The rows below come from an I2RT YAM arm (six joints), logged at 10 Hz.
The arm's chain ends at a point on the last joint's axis. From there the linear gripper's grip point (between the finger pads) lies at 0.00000 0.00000 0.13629 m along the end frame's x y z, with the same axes.
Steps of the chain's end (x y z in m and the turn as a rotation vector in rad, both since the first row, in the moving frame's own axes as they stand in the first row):
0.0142, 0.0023, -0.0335, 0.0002, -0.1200, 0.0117
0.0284, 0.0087, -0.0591, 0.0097, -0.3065, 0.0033
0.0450, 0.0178, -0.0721, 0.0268, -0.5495, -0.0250
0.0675, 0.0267, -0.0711, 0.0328, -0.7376, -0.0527
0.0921, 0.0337, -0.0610, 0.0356, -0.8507, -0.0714
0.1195, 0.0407, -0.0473, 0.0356, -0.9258, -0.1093
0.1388, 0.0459, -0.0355, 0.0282, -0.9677, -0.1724
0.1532, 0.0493, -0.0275, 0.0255, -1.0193, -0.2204
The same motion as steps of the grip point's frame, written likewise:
-0.0021, 0.0022, -0.0345, 0.0002, -0.1200, 0.0117
-0.0127, 0.0073, -0.0655, 0.0097, -0.3065, 0.0033
-0.0262, 0.0152, -0.0922, 0.0268, -0.5495, -0.0250
-0.0242, 0.0252, -0.1066, 0.0328, -0.7376, -0.0527
-0.0104, 0.0333, -0.1075, 0.0356, -0.8507, -0.0714
0.0106, 0.0429, -0.1017, 0.0356, -0.9258, -0.1093
0.0269, 0.0531, -0.0944, 0.0282, -0.9677, -0.1724
0.0378, 0.0604, -0.0921, 0.0255, -1.0193, -0.2204

